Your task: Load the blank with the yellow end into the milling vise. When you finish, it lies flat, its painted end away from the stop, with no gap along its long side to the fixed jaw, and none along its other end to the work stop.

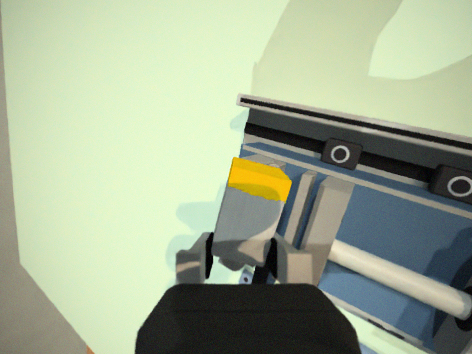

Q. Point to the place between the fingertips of the gripper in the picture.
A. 239, 247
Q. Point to a blue vise bed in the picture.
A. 418, 237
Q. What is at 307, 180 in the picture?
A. A pale parallel.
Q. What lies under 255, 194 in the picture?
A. A yellow-ended blank.
